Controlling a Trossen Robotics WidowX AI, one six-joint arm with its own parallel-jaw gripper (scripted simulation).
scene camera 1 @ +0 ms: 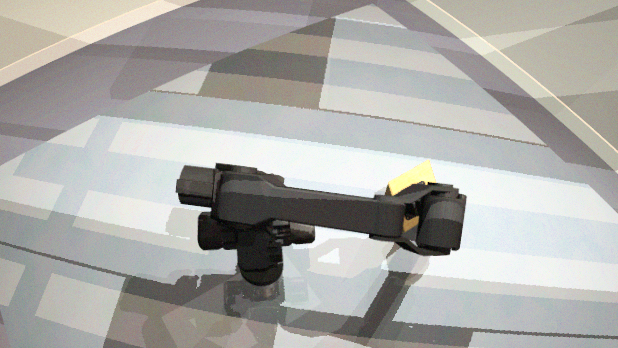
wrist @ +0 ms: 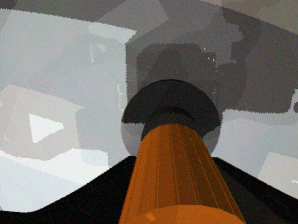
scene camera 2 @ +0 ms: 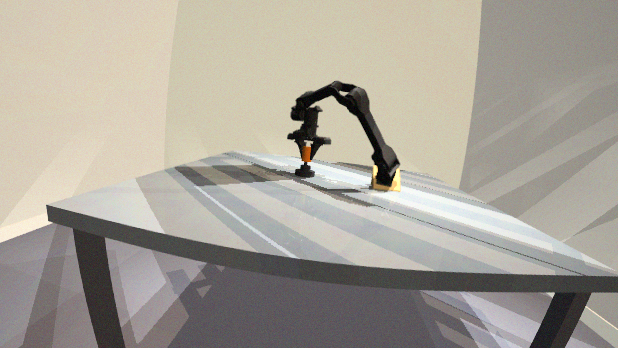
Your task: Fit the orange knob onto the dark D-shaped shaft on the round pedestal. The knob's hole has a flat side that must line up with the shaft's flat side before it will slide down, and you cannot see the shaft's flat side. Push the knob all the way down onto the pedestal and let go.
my gripper: scene camera 1; wrist 172, 164; scene camera 2
same spot on my gripper: (scene camera 1: 281, 235) = (scene camera 2: 314, 142)
